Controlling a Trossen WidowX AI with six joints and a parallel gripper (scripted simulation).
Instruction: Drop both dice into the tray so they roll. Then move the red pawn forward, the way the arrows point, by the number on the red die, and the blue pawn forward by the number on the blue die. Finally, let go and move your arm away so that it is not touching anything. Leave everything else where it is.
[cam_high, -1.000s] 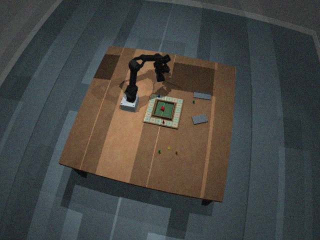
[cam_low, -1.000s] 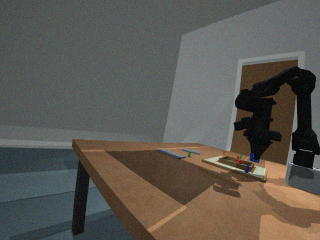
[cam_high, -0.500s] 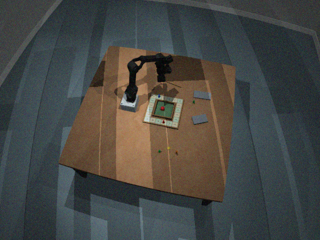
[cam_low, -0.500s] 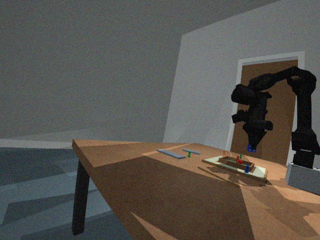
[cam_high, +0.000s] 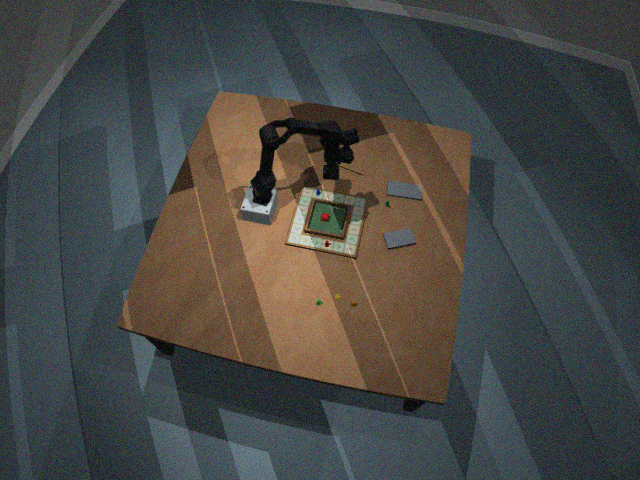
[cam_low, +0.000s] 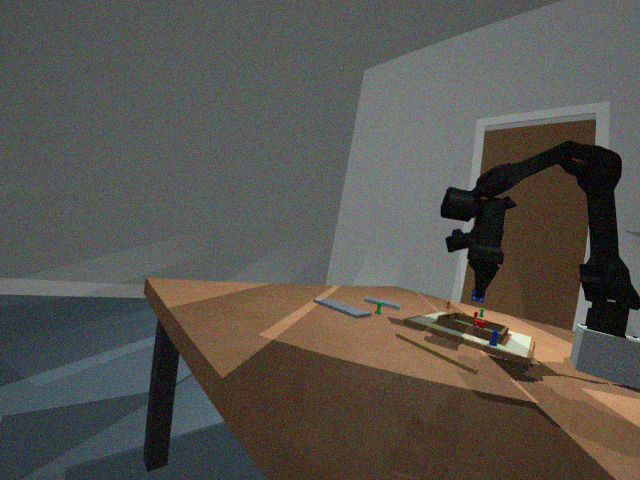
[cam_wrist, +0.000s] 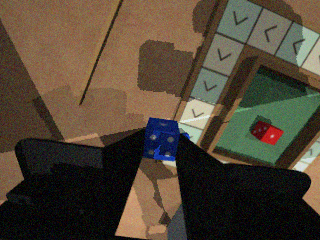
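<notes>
Now: the red pawn 27 cm to the right of my gripper tip, 9 cm below it and 9 cm ahead of it. The rest, counted from my gripper tip: blue pawn 9 cm below, 6 cm to the right, 3 cm behind; green tray 16 cm to the right, 11 cm below, 5 cm ahead; orange pawn 47 cm to the right, 27 cm ahead, 10 cm below.
</notes>
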